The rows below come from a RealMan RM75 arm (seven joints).
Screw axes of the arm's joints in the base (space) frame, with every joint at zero. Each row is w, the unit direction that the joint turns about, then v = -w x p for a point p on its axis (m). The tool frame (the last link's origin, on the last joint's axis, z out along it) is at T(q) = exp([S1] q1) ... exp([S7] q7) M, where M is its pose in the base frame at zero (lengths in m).
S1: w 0 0 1 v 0.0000 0.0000 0.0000
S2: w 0 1 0 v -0.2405 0.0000 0.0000
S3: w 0 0 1 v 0.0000 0.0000 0.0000
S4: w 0 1 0 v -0.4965 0.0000 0.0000
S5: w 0 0 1 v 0.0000 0.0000 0.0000
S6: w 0 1 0 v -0.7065 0.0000 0.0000
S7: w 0 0 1 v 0.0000 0.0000 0.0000
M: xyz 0.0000 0.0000 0.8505 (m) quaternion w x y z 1 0 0 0
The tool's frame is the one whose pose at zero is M.
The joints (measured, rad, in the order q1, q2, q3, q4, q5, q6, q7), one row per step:
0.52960, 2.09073, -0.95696, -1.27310, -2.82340, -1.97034, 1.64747
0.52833, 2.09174, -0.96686, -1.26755, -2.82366, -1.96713, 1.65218
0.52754, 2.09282, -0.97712, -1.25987, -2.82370, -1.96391, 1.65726
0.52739, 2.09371, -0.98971, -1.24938, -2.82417, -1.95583, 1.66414
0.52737, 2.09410, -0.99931, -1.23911, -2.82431, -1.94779, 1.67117
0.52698, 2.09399, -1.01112, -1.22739, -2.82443, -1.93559, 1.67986
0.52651, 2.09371, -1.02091, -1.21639, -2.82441, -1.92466, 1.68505
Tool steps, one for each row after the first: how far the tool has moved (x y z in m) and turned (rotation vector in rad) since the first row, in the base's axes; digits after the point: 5 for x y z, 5 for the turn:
0.00034, -0.00055, -0.00211, -0.00660, -0.00347, -0.00296
0.00073, -0.00121, -0.00459, -0.01466, -0.00634, -0.00703
0.00137, -0.00133, -0.00758, -0.02120, -0.01143, -0.01065
0.00220, -0.00136, -0.01008, -0.02504, -0.01547, -0.01551
0.00341, -0.00108, -0.01283, -0.02685, -0.02171, -0.02009
0.00468, -0.00092, -0.01521, -0.02929, -0.02652, -0.02276

